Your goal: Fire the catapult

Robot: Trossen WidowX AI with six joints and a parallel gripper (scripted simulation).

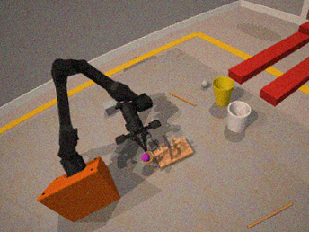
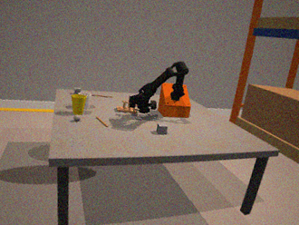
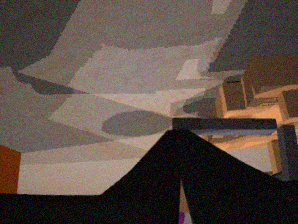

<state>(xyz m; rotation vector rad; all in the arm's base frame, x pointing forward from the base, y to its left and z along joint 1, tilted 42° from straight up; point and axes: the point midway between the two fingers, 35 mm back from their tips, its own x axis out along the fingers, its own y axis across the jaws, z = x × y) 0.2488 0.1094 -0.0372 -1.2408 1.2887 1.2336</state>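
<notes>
My gripper tip is now 4 cm to the left of the purple ball, 3 cm below it and 1 cm past it. The rest, counted from my gripper tip: wooden catapult 6 cm ahead, 3 cm to the right, 2 cm above; white mug 40 cm ahead, 6 cm to the right; yellow cup 43 cm ahead, 9 cm to the left.
</notes>
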